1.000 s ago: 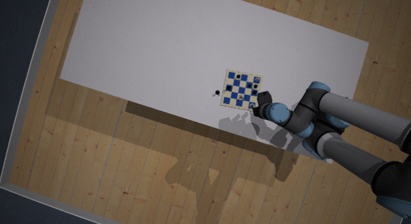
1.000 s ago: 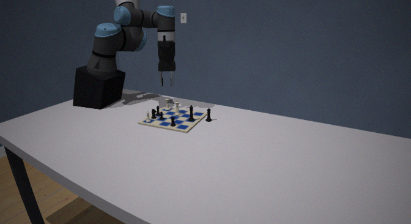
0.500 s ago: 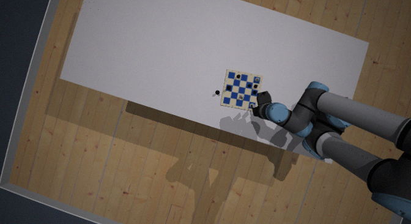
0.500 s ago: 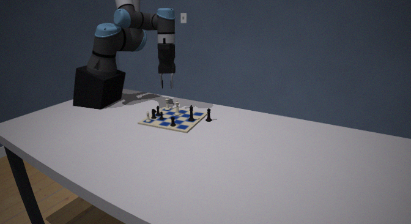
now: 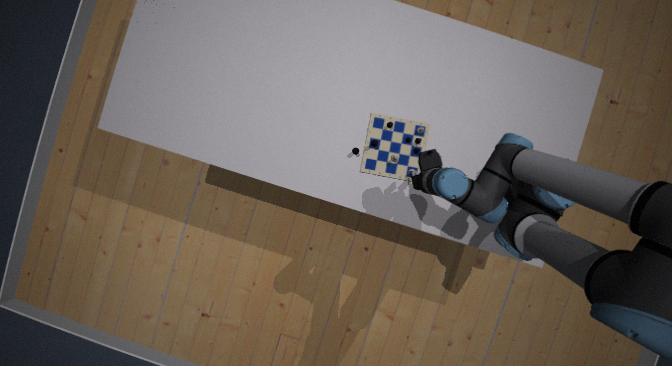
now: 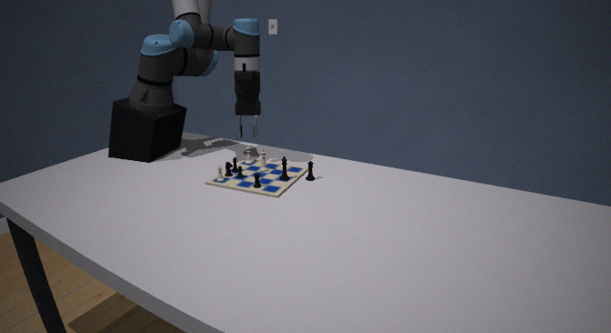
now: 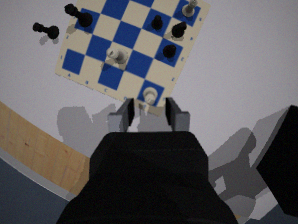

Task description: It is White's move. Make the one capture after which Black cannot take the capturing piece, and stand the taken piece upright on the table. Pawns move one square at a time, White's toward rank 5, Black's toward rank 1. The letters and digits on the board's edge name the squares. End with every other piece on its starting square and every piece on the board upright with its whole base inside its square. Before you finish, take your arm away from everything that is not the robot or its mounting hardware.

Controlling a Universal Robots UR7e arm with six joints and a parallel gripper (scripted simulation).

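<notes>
My gripper is now 70 mm above the white piece. Also, from my hand: blue-and-cream chessboard 100 mm ahead, 50 mm to the right, 100 mm below; tall black piece 170 mm ahead, 20 mm to the right, 70 mm below; black chess piece 220 mm ahead, 30 mm to the left, 80 mm below.
</notes>
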